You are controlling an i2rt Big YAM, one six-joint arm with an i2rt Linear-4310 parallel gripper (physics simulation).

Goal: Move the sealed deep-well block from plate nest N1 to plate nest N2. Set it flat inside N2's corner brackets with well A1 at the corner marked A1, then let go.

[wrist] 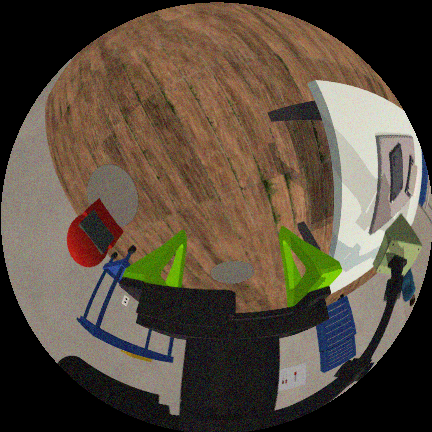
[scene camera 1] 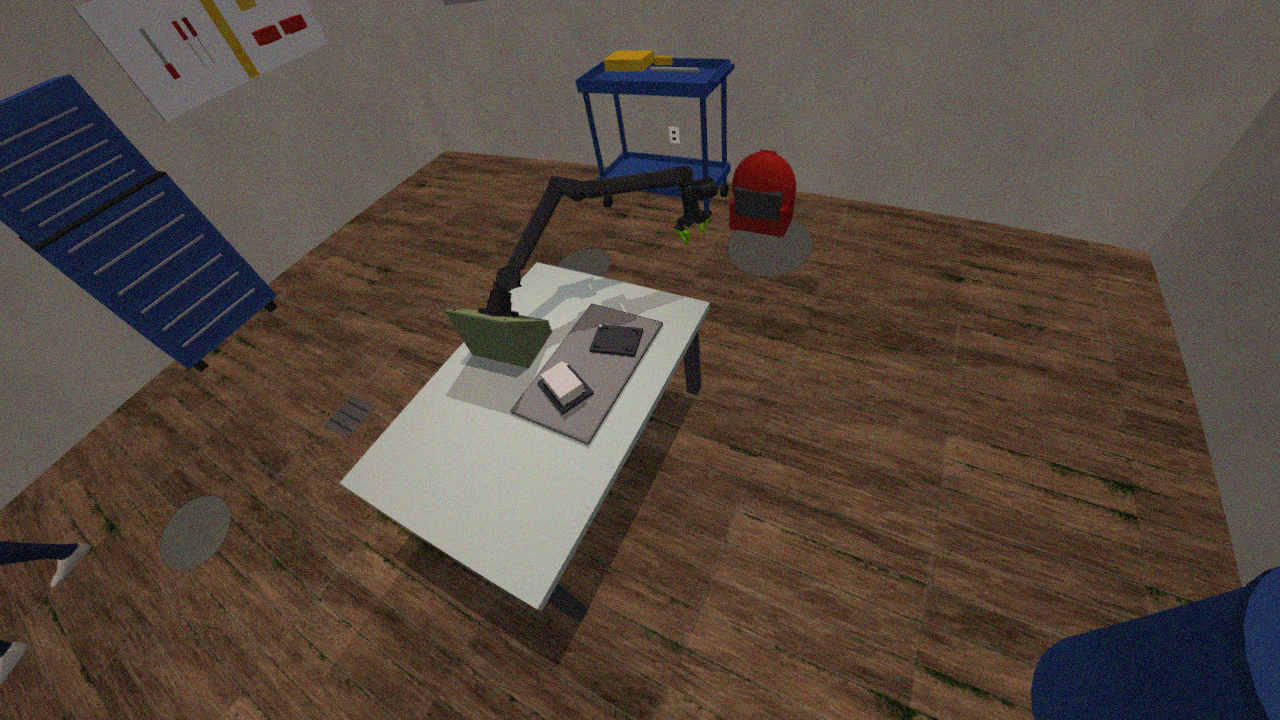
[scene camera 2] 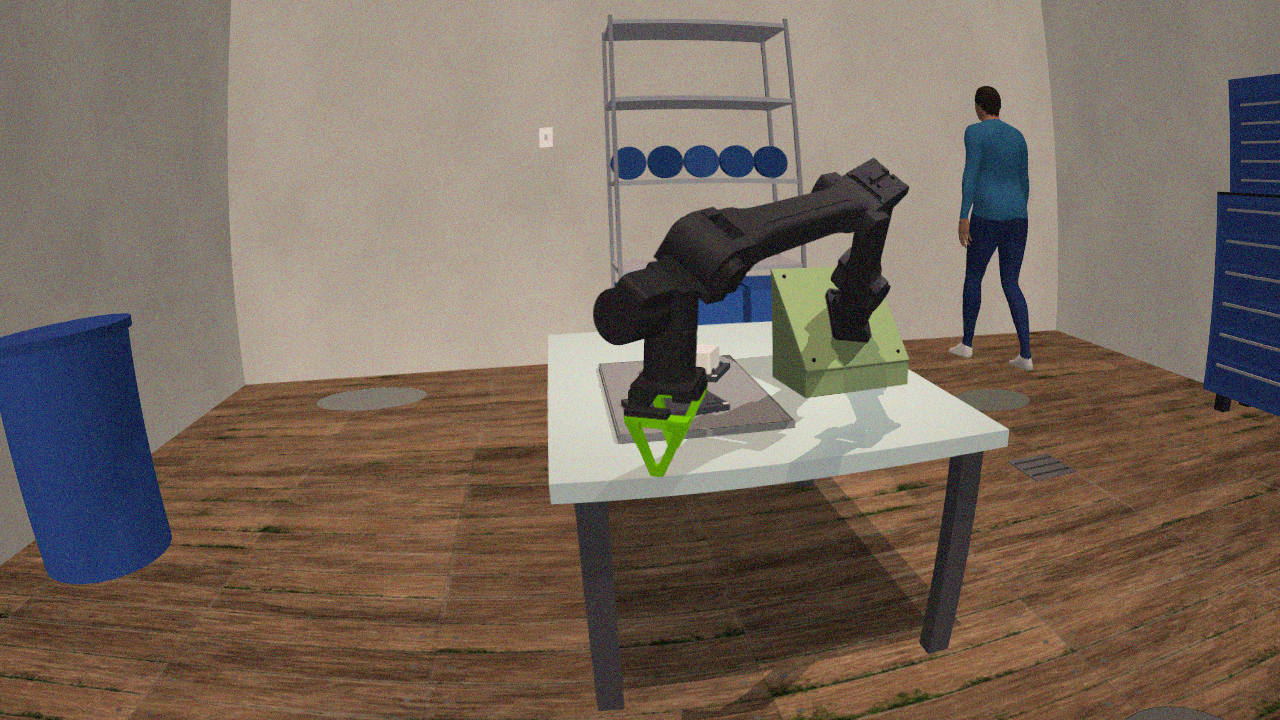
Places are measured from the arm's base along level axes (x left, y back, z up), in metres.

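Where they show: gripper, fingertip midpoint: (wrist: 232, 232) (scene camera 1: 694, 238) (scene camera 2: 665, 460); arm's base, link origin: (wrist: 397, 261) (scene camera 1: 498, 314) (scene camera 2: 847, 317).
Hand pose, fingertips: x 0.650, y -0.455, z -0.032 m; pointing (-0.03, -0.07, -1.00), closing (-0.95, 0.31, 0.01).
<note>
Each offset is from my fingertips to the top centre of the thing. "*": to the spot under its first point. Level surfaces: height alone.
The pale, pinkish-white deep-well block @[dx -0.759, dy +0.125, dz -0.038 m] (scene camera 1: 562, 380) (scene camera 2: 708, 356) (wrist: 413, 178) rests in a dark plate nest @[* dx -0.777, dy +0.043, dz -0.082 m] (scene camera 1: 582, 399) near one end of the grey board (scene camera 1: 559, 424) (scene camera 2: 760, 419) (wrist: 382, 205). The other dark plate nest @[dx -0.514, dy +0.072, dz -0.073 m] (scene camera 1: 617, 340) (wrist: 396, 172) is at the board's other end and holds no block. The nest labels and the A1 mark are too small to read. My gripper (scene camera 1: 695, 233) (scene camera 2: 658, 467) (wrist: 232, 232) has green fingers spread wide, open and empty. It hangs in the air past the table's end, away from both nests; the wrist view shows floor between the fingers.
The arm stands on a green slanted pedestal (scene camera 1: 501, 340) (scene camera 2: 836, 322) (wrist: 400, 245) beside the board on the white table @[dz -0.104 m] (scene camera 1: 465, 501) (scene camera 2: 572, 465) (wrist: 350, 115). Beyond the table are a blue cart (scene camera 1: 657, 86), a red helmet-shaped object (scene camera 1: 763, 179) (wrist: 85, 245) and a blue bin (scene camera 2: 80, 447). A person (scene camera 2: 998, 188) stands behind.
</note>
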